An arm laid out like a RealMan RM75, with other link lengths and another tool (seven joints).
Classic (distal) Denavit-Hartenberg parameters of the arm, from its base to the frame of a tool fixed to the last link. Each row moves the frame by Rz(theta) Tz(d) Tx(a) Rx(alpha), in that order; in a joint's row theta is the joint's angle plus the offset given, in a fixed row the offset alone. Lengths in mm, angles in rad.
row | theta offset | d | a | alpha
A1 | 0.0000 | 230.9 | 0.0 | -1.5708
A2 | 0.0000 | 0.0 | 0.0 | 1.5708
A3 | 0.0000 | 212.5 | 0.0 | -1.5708
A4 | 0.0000 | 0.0 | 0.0 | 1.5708
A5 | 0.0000 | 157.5 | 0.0 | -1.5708
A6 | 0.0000 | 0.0 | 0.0 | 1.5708
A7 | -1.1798 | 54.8 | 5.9 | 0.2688
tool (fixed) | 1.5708 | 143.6 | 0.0 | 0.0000
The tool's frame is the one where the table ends.
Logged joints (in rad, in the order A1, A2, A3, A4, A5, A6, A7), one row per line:
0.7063, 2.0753, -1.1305, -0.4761, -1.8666, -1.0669, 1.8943
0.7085, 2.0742, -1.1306, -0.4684, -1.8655, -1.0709, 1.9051
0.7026, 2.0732, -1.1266, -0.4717, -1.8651, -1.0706, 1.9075
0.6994, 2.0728, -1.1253, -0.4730, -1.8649, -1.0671, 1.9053
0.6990, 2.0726, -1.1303, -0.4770, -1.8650, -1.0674, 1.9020
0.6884, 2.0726, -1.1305, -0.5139, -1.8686, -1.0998, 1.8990
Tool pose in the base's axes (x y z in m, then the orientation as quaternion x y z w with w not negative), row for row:
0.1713, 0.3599, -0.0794, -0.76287, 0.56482, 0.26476, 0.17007
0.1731, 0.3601, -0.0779, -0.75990, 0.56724, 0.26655, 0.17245
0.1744, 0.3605, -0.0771, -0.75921, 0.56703, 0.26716, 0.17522
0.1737, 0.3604, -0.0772, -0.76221, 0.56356, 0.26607, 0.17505
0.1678, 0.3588, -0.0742, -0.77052, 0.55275, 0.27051, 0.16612
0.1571, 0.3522, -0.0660, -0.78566, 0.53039, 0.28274, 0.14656
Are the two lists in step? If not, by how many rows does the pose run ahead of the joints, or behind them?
The pose runs 1 row ahead of the joints: the pose in row i belongs to the joints in row i + 1.
